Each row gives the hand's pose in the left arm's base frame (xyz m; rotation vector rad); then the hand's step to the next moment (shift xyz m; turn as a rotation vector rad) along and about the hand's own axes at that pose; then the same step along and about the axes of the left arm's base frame.
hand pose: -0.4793 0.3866 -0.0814 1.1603 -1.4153 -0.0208
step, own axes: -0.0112 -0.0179 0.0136 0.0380 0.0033 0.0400
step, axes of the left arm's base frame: -0.0022 -0.0100 -0.0229 -0.0228 -0.0463 0.0199
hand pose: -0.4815 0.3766 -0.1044 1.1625 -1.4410 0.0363
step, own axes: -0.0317 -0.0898 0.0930 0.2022 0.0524 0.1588
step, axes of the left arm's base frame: -0.0175 -0.0833 -0.1024 -0.1042 -0.1952 0.1410
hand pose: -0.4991 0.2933 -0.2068 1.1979 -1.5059 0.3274
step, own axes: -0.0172 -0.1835 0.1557 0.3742 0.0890 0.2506
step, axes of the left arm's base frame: 0.0558 -0.1894 -0.1386 -0.1616 -0.3325 0.2722
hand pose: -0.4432 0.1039 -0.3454 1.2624 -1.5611 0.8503
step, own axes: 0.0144 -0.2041 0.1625 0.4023 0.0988 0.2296
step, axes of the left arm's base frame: 0.1600 -0.2010 -0.0479 -0.1675 -0.3203 0.3060
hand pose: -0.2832 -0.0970 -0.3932 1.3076 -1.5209 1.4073
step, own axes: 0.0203 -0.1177 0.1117 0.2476 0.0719 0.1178
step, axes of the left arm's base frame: 0.1231 -0.1026 0.0325 -0.1171 -0.1753 0.1895
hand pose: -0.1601 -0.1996 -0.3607 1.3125 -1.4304 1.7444
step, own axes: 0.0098 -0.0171 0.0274 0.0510 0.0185 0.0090
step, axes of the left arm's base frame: 0.0203 -0.0222 0.0153 -0.0326 -0.0229 0.0379
